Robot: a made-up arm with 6 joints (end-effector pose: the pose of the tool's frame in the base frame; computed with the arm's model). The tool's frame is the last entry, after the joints. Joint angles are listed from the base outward.
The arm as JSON. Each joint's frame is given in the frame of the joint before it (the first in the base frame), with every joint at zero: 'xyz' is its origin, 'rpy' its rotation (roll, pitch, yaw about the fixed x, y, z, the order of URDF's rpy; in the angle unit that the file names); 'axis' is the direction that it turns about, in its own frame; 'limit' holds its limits. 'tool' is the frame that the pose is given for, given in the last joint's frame.
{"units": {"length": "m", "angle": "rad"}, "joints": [
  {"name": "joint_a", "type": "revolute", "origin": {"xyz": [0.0, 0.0, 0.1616], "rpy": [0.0, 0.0, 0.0]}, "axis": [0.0, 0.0, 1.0], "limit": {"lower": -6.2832, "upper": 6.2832}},
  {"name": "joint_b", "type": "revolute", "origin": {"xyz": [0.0, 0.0, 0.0], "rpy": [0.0, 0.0, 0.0]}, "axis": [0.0, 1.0, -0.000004], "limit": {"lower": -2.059, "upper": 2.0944}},
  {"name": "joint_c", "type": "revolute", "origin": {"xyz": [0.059, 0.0, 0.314], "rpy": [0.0, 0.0, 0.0]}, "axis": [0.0, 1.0, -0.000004], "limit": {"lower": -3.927, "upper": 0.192}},
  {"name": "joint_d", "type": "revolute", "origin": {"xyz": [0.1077, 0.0, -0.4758], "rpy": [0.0, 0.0, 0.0]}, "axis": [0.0, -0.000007, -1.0], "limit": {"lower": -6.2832, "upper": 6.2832}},
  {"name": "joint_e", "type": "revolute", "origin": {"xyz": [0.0, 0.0, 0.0], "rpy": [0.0, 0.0, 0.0]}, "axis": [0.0, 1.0, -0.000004], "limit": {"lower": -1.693, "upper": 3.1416}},
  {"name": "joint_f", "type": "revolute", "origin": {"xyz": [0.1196, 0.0, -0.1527], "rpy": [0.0, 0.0, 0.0]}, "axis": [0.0, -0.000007, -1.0], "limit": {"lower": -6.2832, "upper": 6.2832}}
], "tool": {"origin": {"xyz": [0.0, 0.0, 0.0], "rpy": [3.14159, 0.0, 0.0]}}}
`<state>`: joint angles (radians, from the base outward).
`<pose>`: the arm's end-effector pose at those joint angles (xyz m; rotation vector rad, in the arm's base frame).
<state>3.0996 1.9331 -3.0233 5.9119 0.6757 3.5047</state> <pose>-0.9146 0.0392 -0.2208 -2.8407 0.2315 0.6543</pose>
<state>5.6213 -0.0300 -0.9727 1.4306 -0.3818 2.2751</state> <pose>0.3736 -0.5018 0.2795 1.3669 1.5615 -0.4592</pose>
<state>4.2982 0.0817 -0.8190 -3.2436 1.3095 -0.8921</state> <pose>-0.2604 -0.6219 0.1532 0.6646 1.3667 -2.4552</pose>
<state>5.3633 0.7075 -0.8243 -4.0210 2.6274 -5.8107</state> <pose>0.4226 -0.3270 -0.0112 0.0268 0.4503 0.4017</pose>
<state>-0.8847 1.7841 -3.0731 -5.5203 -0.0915 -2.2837</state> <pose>0.5267 -0.7884 0.0617 1.7329 0.5241 0.4692</pose>
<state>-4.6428 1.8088 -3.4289 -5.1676 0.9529 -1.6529</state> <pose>-0.1154 0.9423 0.1462 -0.2105 -1.9550 -0.6777</pose>
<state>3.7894 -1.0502 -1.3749 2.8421 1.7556 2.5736</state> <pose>0.0920 0.0060 0.9740 -0.3458 1.0149 -0.0309</pose>
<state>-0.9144 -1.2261 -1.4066 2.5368 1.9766 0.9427</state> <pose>-0.0671 0.2618 0.9097 -1.5106 -0.3488 -0.1906</pose>
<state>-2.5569 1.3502 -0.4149 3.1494 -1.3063 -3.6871</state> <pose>0.0383 0.0236 -0.0078 -0.4753 0.7644 0.0350</pose>
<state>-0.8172 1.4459 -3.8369 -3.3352 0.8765 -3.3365</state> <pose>0.4606 -0.4794 0.7296 -0.0906 0.2046 1.9892</pose>
